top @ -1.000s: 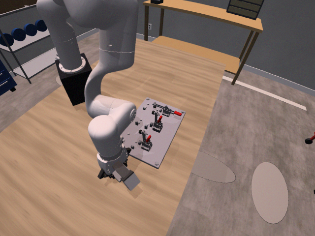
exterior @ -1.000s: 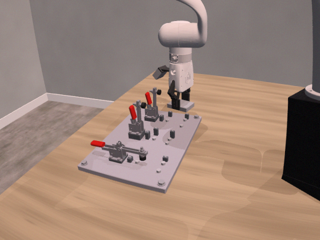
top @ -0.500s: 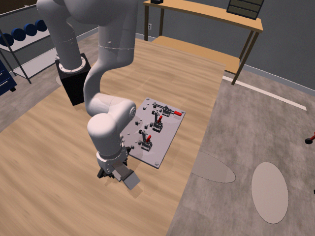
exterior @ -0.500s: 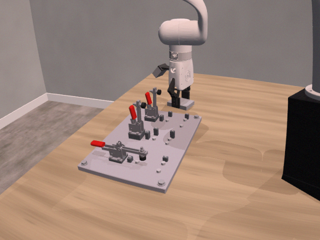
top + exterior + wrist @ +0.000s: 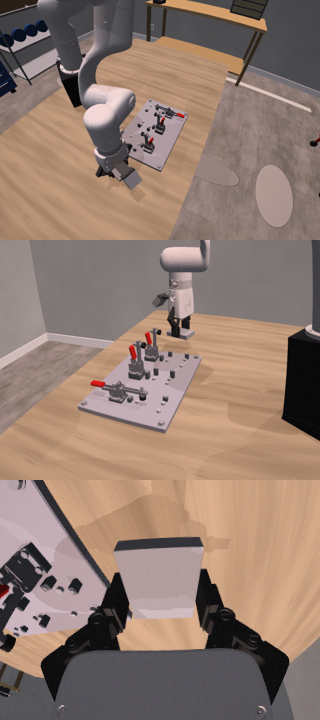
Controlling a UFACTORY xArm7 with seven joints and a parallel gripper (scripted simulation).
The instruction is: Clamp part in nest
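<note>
My gripper is now 25 cm to the right of the grey fixture plate, 7 cm short of it and 6 cm above it. Also, from my hand: grey part 1 cm below; clamp 24 cm to the left, 9 cm ahead.
</note>
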